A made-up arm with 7 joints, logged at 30 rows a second.
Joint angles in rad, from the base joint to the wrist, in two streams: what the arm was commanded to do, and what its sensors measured. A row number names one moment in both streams.
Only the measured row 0 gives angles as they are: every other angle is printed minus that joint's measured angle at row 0.
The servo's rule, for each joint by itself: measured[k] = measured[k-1] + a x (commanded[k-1-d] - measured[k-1]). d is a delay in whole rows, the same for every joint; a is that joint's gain. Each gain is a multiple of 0.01, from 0.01 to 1. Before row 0 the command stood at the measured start. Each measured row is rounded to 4 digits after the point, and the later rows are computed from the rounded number. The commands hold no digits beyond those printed.
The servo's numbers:
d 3
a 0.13 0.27 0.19 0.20 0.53 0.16 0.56
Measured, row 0: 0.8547 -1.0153 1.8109 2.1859 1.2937 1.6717 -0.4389
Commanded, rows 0 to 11: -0.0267 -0.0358 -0.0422 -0.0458 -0.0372 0.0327 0.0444; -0.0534 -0.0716 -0.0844 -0.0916 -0.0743 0.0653 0.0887; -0.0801 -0.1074 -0.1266 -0.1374 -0.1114 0.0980 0.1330; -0.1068 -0.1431 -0.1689 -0.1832 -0.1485 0.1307 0.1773; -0.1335 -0.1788 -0.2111 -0.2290 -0.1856 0.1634 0.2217; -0.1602 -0.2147 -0.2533 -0.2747 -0.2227 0.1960 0.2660; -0.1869 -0.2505 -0.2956 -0.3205 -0.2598 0.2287 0.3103; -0.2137 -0.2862 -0.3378 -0.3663 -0.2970 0.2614 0.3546; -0.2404 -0.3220 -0.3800 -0.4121 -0.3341 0.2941 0.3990; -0.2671 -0.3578 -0.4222 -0.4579 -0.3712 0.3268 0.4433; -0.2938 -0.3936 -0.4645 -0.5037 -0.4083 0.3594 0.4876; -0.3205 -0.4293 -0.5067 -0.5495 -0.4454 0.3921 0.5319
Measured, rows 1 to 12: 0.0000 0.0000 0.0000 0.0000 0.0000 0.0000 0.0000; 0.0000 0.0000 0.0000 0.0000 0.0000 0.0000 0.0000; 0.0000 0.0000 0.0000 0.0000 0.0000 0.0000 0.0000; -0.0035 -0.0097 -0.0080 -0.0092 -0.0197 0.0052 0.0249; -0.0100 -0.0264 -0.0225 -0.0257 -0.0486 0.0148 0.0606; -0.0191 -0.0483 -0.0423 -0.0480 -0.0819 0.0281 0.1011; -0.0305 -0.0739 -0.0664 -0.0750 -0.1172 0.0445 0.1438; -0.0439 -0.1022 -0.0939 -0.1058 -0.1535 0.0635 0.1874; -0.0590 -0.1326 -0.1242 -0.1396 -0.1902 0.0847 0.2314; -0.0756 -0.1644 -0.1568 -0.1758 -0.2271 0.1077 0.2756; -0.0936 -0.1973 -0.1912 -0.2139 -0.2641 0.1323 0.3198; -0.1127 -0.2310 -0.2271 -0.2535 -0.3012 0.1582 0.3642
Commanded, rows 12 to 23: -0.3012 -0.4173 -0.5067 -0.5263 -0.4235 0.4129 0.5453; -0.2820 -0.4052 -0.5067 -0.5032 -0.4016 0.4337 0.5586; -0.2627 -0.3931 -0.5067 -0.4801 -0.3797 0.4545 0.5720; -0.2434 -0.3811 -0.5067 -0.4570 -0.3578 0.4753 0.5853; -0.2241 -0.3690 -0.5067 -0.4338 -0.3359 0.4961 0.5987; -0.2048 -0.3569 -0.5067 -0.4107 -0.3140 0.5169 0.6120; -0.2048 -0.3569 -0.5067 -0.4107 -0.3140 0.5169 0.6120; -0.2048 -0.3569 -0.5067 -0.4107 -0.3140 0.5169 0.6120; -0.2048 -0.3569 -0.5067 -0.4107 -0.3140 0.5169 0.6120; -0.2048 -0.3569 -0.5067 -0.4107 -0.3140 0.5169 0.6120; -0.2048 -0.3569 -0.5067 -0.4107 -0.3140 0.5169 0.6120; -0.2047 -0.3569 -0.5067 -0.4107 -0.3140 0.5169 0.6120
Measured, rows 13 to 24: -0.1328 -0.2652 -0.2642 -0.2944 -0.3383 0.1852 0.4085; -0.1537 -0.2999 -0.3023 -0.3363 -0.3754 0.2131 0.4528; -0.1754 -0.3348 -0.3411 -0.3789 -0.4125 0.2417 0.4971; -0.1918 -0.3571 -0.3726 -0.4084 -0.4183 0.2691 0.5241; -0.2035 -0.3701 -0.3981 -0.4274 -0.4094 0.2954 0.5434; -0.2112 -0.3763 -0.4187 -0.4379 -0.3937 0.3209 0.5594; -0.2154 -0.3776 -0.4354 -0.4417 -0.3747 0.3456 0.5739; -0.2165 -0.3753 -0.4489 -0.4401 -0.3541 0.3697 0.5878; -0.2150 -0.3703 -0.4599 -0.4342 -0.3328 0.3933 0.6014; -0.2137 -0.3667 -0.4688 -0.4295 -0.3228 0.4131 0.6073; -0.2125 -0.3641 -0.4760 -0.4257 -0.3181 0.4297 0.6099; -0.2115 -0.3622 -0.4818 -0.4227 -0.3159 0.4437 0.6111
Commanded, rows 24 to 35: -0.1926 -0.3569 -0.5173 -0.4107 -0.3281 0.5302 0.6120; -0.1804 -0.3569 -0.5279 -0.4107 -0.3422 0.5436 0.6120; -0.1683 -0.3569 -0.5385 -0.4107 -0.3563 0.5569 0.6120; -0.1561 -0.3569 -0.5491 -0.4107 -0.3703 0.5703 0.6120; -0.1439 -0.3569 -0.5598 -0.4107 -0.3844 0.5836 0.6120; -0.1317 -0.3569 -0.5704 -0.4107 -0.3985 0.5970 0.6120; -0.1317 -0.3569 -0.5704 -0.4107 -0.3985 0.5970 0.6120; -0.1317 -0.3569 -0.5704 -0.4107 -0.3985 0.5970 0.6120; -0.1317 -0.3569 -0.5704 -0.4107 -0.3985 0.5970 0.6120; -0.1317 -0.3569 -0.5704 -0.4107 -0.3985 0.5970 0.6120; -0.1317 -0.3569 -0.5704 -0.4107 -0.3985 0.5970 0.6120; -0.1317 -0.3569 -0.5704 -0.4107 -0.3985 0.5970 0.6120
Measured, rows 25 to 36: -0.2106 -0.3608 -0.4865 -0.4203 -0.3149 0.4554 0.6116; -0.2098 -0.3597 -0.4903 -0.4184 -0.3144 0.4652 0.6118; -0.2091 -0.3589 -0.4934 -0.4169 -0.3142 0.4735 0.6119; -0.2070 -0.3584 -0.4979 -0.4157 -0.3216 0.4826 0.6120; -0.2035 -0.3580 -0.5036 -0.4147 -0.3325 0.4924 0.6120; -0.1989 -0.3577 -0.5102 -0.4139 -0.3451 0.5027 0.6120; -0.1933 -0.3575 -0.5176 -0.4133 -0.3585 0.5135 0.6120; -0.1869 -0.3573 -0.5256 -0.4128 -0.3722 0.5247 0.6120; -0.1797 -0.3572 -0.5341 -0.4124 -0.3861 0.5363 0.6120; -0.1735 -0.3571 -0.5410 -0.4121 -0.3927 0.5460 0.6120; -0.1681 -0.3570 -0.5466 -0.4118 -0.3958 0.5542 0.6120; -0.1634 -0.3570 -0.5511 -0.4116 -0.3972 0.5610 0.6120
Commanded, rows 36 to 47: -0.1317 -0.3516 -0.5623 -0.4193 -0.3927 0.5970 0.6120; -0.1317 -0.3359 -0.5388 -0.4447 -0.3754 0.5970 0.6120; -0.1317 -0.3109 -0.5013 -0.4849 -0.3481 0.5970 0.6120; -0.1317 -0.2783 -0.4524 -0.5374 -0.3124 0.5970 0.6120; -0.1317 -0.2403 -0.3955 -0.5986 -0.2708 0.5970 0.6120; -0.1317 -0.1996 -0.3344 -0.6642 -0.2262 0.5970 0.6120; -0.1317 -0.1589 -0.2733 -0.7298 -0.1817 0.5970 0.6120; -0.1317 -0.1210 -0.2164 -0.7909 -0.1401 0.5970 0.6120; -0.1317 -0.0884 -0.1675 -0.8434 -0.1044 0.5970 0.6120; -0.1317 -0.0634 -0.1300 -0.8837 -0.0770 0.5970 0.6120; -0.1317 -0.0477 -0.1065 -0.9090 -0.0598 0.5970 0.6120; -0.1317 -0.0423 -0.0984 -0.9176 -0.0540 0.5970 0.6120
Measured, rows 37 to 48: -0.1593 -0.3570 -0.5548 -0.4114 -0.3979 0.5668 0.6120; -0.1557 -0.3570 -0.5578 -0.4113 -0.3982 0.5716 0.6120; -0.1526 -0.3570 -0.5602 -0.4112 -0.3984 0.5757 0.6120; -0.1499 -0.3555 -0.5606 -0.4128 -0.3954 0.5791 0.6120; -0.1475 -0.3502 -0.5565 -0.4192 -0.3848 0.5820 0.6120; -0.1454 -0.3396 -0.5460 -0.4323 -0.3653 0.5844 0.6120; -0.1436 -0.3230 -0.5282 -0.4533 -0.3373 0.5864 0.6120; -0.1421 -0.3007 -0.5030 -0.4824 -0.3021 0.5881 0.6120; -0.1407 -0.2734 -0.4710 -0.5188 -0.2619 0.5895 0.6120; -0.1395 -0.2425 -0.4334 -0.5610 -0.2194 0.5907 0.6120; -0.1385 -0.2097 -0.3922 -0.6070 -0.1774 0.5917 0.6120; -0.1376 -0.1769 -0.3495 -0.6543 -0.1387 0.5925 0.6120
